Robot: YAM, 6 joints.
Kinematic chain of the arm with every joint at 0, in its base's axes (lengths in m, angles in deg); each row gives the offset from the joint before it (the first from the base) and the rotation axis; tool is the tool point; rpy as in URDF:
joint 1: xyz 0 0 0.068 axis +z
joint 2: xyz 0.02 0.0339 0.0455 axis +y
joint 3: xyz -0.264 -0.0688 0 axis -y
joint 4: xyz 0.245 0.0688 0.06 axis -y
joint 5: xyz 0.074 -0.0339 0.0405 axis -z
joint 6: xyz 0.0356 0 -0.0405 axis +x
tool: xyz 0 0 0 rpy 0 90 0
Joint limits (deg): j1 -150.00..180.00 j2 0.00..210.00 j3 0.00..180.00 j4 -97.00..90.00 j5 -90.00..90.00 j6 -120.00..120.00
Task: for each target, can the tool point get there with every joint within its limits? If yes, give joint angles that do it. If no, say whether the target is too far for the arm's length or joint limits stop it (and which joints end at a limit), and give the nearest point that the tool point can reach.
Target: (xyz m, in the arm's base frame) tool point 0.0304 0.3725 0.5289
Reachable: yes | joints -91.89 36.47 164.71 -47.99 -30.52 -14.82
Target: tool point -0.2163 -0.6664 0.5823
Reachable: no: too far | nearest point -0.1653 -0.5093 0.4685 | short by 0.201 m
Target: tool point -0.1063 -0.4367 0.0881
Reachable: yes | joints -107.59 137.89 98.17 -46.68 -59.30 90.25
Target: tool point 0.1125 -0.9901 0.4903
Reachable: no: too far | nearest point 0.0682 -0.6000 0.3388 | short by 0.421 m
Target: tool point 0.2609 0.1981 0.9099
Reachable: no: too far | nearest point 0.1955 0.1484 0.6973 | short by 0.228 m
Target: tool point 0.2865 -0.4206 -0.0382
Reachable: yes | joints -54.00 160.61 89.81 55.65 25.67 -40.73
